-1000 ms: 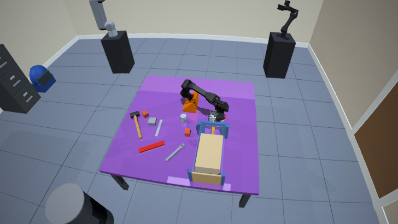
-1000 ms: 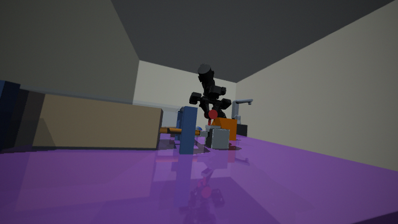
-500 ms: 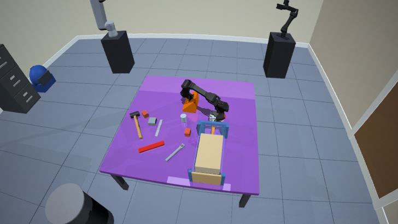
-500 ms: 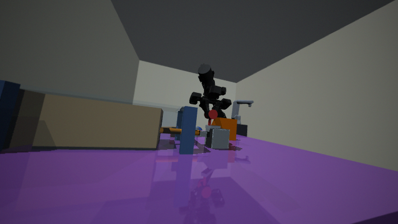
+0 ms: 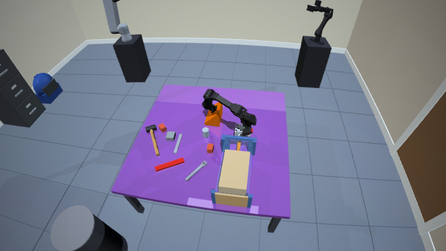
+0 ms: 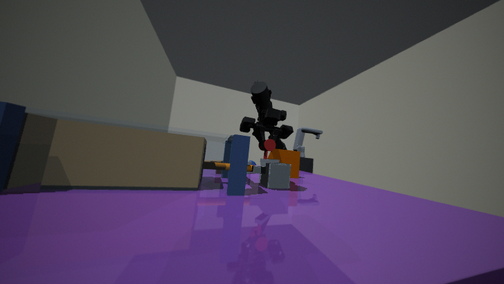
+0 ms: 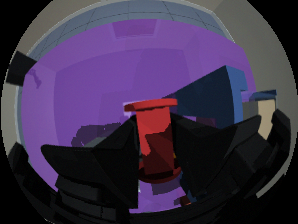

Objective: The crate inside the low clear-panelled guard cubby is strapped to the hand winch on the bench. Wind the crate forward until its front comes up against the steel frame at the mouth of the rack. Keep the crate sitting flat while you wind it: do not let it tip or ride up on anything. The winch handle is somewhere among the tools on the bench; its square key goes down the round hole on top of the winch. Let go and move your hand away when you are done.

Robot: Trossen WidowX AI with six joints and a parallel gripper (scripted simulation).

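Right now the red knob is 2 cm to the right of my gripper tip. Also, from my gripper tip: grey bar: 60 cm to the right, 13 cm below, 4 cm ahead; then grey winch: 10 cm below, 9 cm to the right, 9 cm behind; then winch handle: 4 cm to the right, 3 cm below, 3 cm behind.
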